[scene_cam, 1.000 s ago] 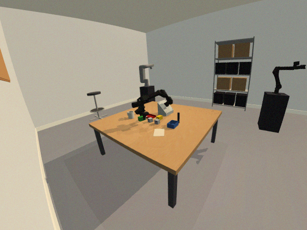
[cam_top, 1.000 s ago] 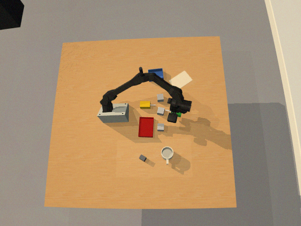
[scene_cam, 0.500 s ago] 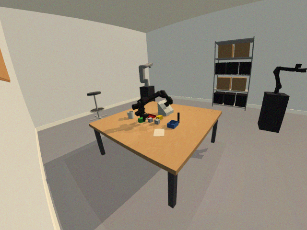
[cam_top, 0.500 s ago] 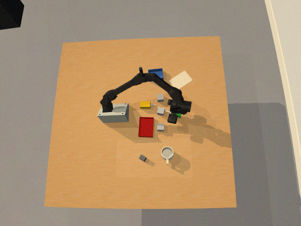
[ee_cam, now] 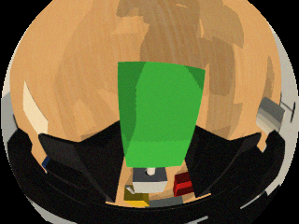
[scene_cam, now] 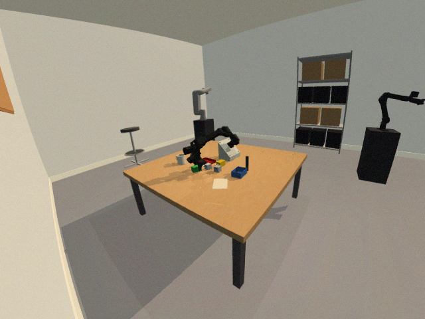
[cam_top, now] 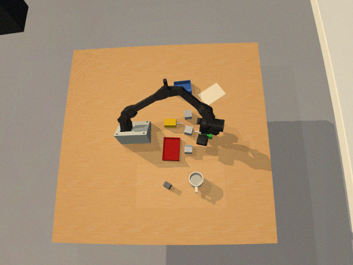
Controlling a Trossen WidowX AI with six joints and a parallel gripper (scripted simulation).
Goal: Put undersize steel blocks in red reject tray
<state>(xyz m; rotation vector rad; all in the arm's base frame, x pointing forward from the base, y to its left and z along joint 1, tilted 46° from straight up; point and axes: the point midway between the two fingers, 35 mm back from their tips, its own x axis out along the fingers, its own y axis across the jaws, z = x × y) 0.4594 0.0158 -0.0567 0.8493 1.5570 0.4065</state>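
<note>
The steel block is 10 cm behind my gripper tip and 9 cm to the right of it. The rest, counted from my gripper tip: yellow gauge: 18 cm behind, 8 cm to the left; then green GO gauge: 1 cm behind, 2 cm above; then red reject tray: 20 cm behind, 8 cm to the right, 1 cm below.
</note>
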